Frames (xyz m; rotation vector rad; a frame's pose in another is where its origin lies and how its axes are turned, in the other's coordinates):
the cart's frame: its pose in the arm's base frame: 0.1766 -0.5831 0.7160 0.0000 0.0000 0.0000
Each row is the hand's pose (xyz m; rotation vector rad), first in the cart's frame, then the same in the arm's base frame.
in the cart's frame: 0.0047 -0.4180 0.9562 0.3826 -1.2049 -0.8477
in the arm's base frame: 0.1813 -1.0011 1.6722 0.3826 -1.2049 -0.8477
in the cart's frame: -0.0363 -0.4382 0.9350 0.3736 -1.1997 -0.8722
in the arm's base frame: 0.1403 -1.0213 1.6510 0.3736 -1.1997 -0.8722
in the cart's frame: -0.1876 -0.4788 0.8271 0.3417 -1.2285 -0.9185
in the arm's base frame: -0.0110 -1.0619 1.5431 0.3417 -1.2285 -0.9185
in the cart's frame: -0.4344 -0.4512 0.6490 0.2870 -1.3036 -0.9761
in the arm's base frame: -0.2578 -1.0343 1.3650 0.2870 -1.3036 -0.9761
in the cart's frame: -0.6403 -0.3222 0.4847 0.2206 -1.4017 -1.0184
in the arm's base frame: -0.4637 -0.9053 1.2007 0.2206 -1.4017 -1.0184
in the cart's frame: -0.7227 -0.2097 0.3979 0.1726 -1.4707 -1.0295
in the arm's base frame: -0.5461 -0.7928 1.1139 0.1726 -1.4707 -1.0295
